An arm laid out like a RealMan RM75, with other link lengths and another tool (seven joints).
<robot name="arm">
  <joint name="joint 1" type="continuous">
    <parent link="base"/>
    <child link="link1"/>
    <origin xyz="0 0 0.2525"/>
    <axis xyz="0 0 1"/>
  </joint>
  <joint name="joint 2" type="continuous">
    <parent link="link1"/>
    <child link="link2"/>
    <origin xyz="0 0 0"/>
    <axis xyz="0 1 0"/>
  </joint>
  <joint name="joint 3" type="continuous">
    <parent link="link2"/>
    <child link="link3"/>
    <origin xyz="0 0 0.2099"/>
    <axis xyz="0 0 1"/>
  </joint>
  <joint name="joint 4" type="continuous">
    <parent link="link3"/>
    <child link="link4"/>
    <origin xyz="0 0 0"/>
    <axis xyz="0 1 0"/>
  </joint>
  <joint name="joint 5" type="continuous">
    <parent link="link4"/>
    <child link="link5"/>
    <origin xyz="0 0 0.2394"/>
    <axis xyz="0 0 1"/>
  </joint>
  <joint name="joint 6" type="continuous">
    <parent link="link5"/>
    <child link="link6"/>
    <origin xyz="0 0 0"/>
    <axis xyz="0 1 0"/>
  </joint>
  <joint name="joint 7" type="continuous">
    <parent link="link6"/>
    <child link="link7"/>
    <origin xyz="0 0 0.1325"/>
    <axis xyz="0 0 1"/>
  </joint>
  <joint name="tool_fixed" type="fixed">
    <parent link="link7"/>
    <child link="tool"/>
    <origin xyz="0.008 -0.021 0.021" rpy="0 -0.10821 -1.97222"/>
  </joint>
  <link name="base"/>
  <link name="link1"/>
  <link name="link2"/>
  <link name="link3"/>
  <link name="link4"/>
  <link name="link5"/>
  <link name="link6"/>
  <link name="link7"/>
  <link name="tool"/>
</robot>
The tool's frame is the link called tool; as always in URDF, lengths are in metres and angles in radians. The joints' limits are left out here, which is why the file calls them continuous.
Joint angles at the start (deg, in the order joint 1, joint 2, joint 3, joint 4, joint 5, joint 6, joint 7):
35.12, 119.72, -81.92, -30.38, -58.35, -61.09, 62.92
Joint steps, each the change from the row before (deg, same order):
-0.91, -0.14, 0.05, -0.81, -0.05, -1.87, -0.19
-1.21, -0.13, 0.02, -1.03, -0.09, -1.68, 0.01
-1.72, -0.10, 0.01, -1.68, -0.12, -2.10, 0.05
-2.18, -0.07, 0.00, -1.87, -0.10, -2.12, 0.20
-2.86, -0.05, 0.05, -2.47, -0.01, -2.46, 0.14
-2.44, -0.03, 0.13, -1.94, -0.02, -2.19, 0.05
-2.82, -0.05, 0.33, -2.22, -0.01, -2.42, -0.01
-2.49, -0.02, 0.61, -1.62, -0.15, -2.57, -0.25
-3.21, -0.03, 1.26, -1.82, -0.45, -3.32, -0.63
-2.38, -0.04, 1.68, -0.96, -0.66, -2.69, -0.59
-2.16, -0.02, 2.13, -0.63, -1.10, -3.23, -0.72
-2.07, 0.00, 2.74, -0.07, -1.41, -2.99, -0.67
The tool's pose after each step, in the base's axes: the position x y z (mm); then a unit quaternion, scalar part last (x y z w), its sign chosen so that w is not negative. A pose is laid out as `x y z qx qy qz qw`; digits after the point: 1 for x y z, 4 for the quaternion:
162.2 402.6 -36.1 -0.6164 -0.6864 0.0497 0.3828
162.7 398.3 -32.9 -0.6107 -0.6888 0.0583 0.3863
162.5 392.6 -28.2 -0.6023 -0.6921 0.0691 0.3916
164.5 385.5 -23.3 -0.5959 -0.6932 0.0793 0.3976
167.2 376.6 -16.4 -0.5877 -0.6940 0.0894 0.4062
170.2 368.4 -10.5 -0.5808 -0.6945 0.0975 0.4133
174.1 359.2 -2.9 -0.5726 -0.6950 0.1042 0.4222
178.8 349.9 4.1 -0.5645 -0.6959 0.1100 0.4301
186.9 337.7 14.1 -0.5540 -0.6977 0.1122 0.4401
195.8 328.2 23.1 -0.5473 -0.6983 0.1095 0.4482
204.9 317.6 32.2 -0.5391 -0.7009 0.1077 0.4544
217.3 306.7 41.3 -0.5361 -0.7003 0.1006 0.4605

